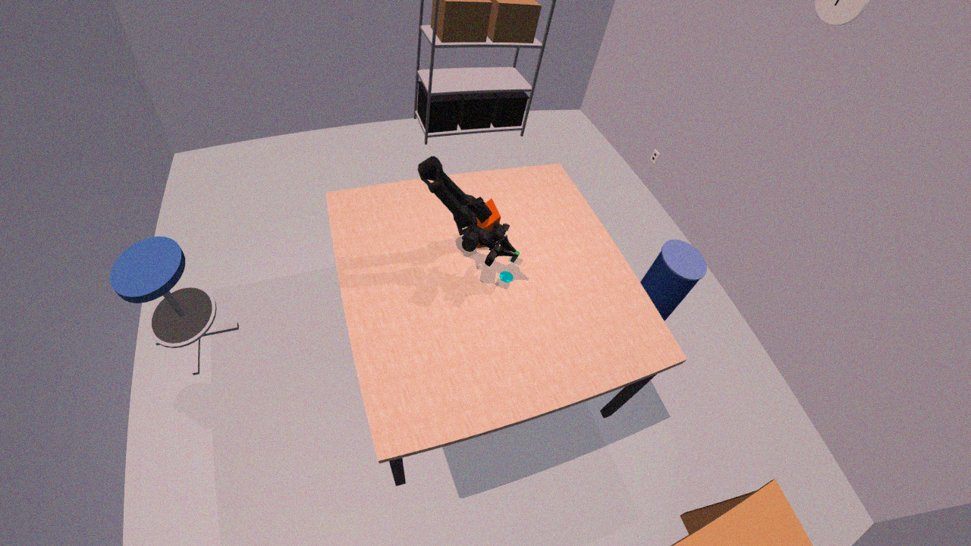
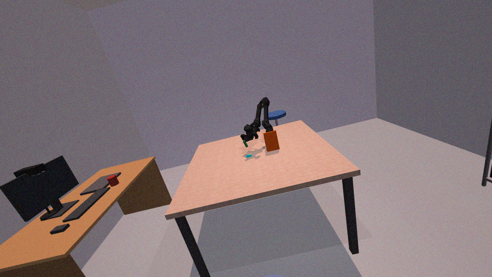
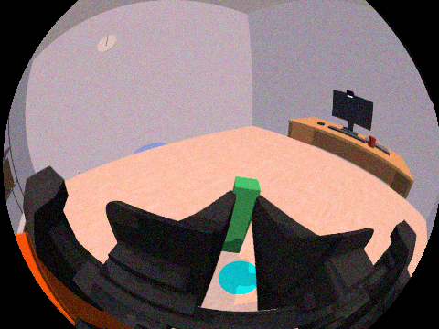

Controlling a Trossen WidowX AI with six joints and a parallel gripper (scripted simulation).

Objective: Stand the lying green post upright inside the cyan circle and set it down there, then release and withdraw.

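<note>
My gripper tip is now 15 cm above the cyan circle and 1 cm to the left of it. The rest, counted from my gripper tip: green post 2 cm below.
</note>
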